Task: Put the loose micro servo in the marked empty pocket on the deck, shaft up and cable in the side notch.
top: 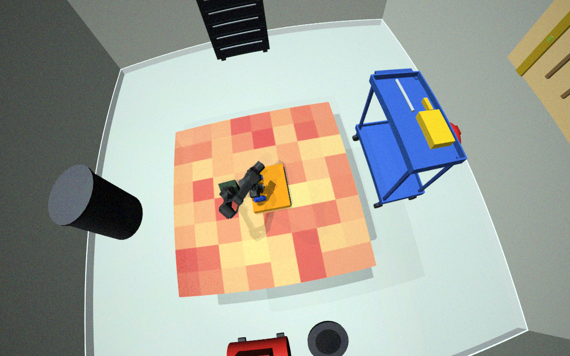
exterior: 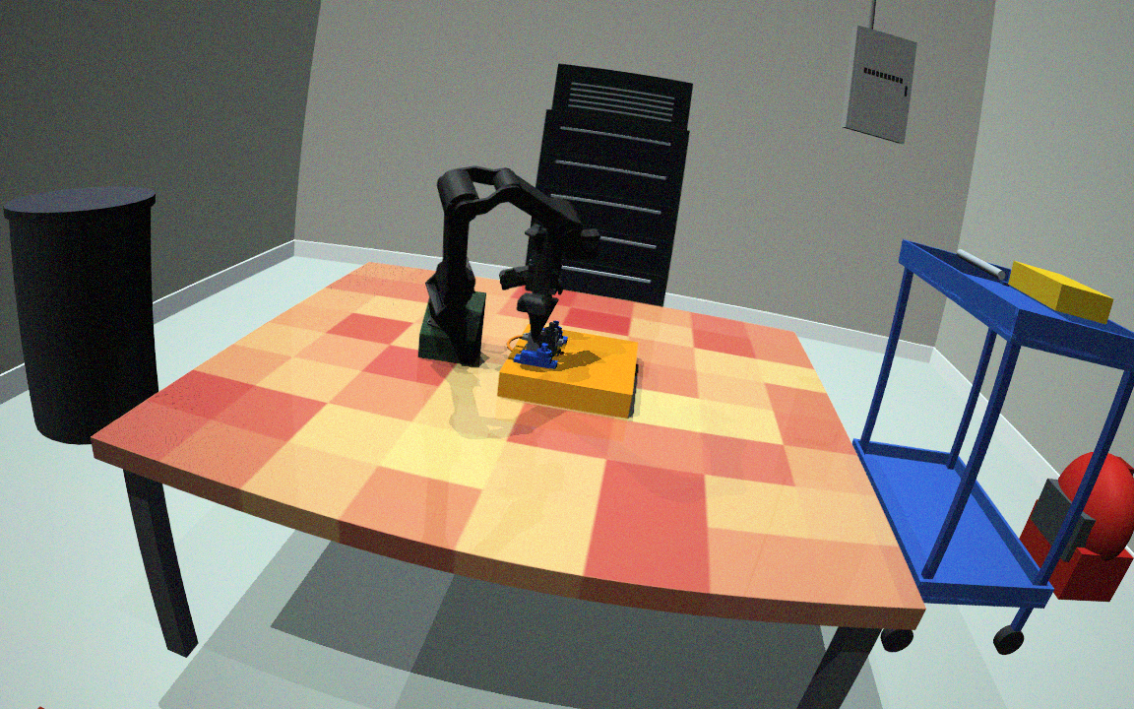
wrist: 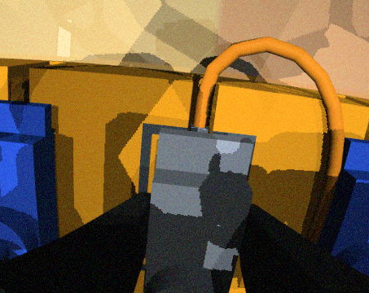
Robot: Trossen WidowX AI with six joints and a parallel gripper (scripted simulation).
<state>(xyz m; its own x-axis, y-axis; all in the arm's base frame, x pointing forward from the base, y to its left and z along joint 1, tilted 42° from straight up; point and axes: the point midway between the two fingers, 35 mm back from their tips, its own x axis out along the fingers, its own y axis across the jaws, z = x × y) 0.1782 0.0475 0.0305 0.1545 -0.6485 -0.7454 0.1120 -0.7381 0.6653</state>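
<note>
Right now my gripper tip is 12 cm short of the deck, 5 cm above it and 1 cm to the right of it.
</note>
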